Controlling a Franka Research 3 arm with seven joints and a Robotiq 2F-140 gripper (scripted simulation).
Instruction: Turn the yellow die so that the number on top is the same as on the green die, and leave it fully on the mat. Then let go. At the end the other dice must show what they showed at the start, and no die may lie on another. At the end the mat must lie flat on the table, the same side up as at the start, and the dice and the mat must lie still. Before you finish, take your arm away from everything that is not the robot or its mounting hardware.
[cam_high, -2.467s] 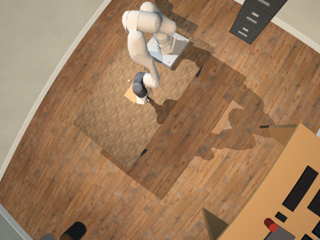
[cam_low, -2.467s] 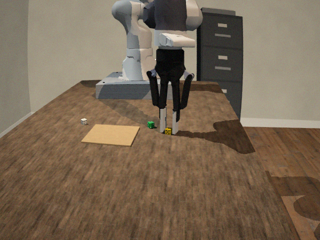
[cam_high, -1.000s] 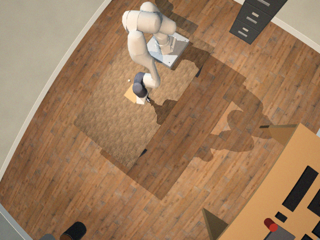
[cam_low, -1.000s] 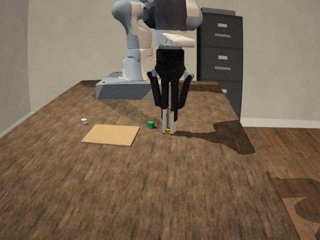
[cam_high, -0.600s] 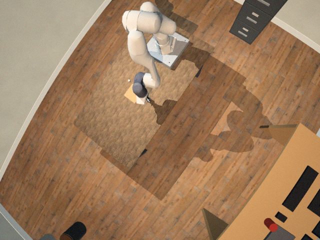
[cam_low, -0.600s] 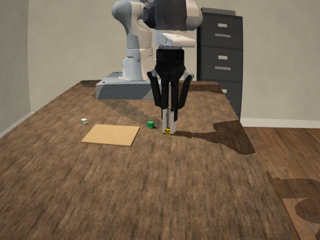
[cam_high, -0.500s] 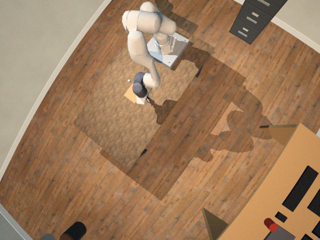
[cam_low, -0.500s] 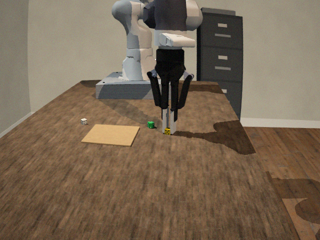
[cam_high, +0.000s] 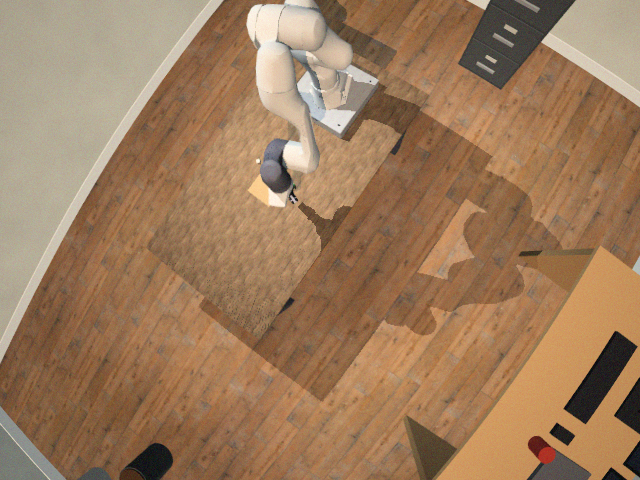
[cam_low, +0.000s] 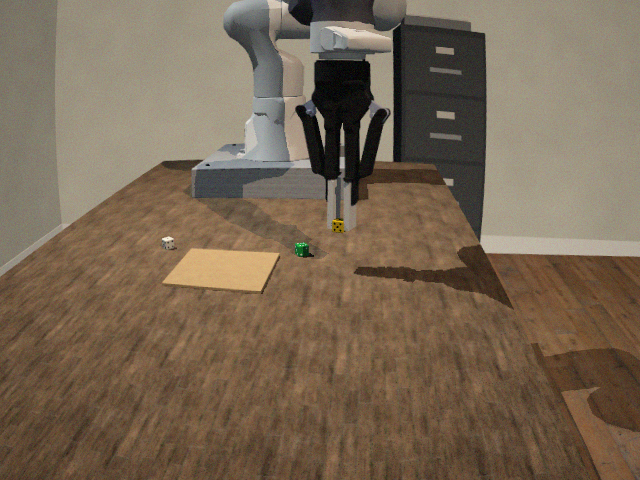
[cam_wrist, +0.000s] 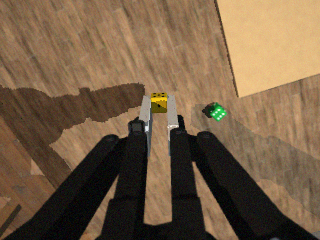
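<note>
My gripper is now 10 mm past the tan mat, 160 mm to the left of it and 90 mm above it. The rest, counted from my hand: white die (110 mm behind, 260 mm to the right, 80 mm below); yellow die (10 mm ahead, 30 mm below); green die (60 mm behind, 50 mm to the right, 80 mm below).
</note>
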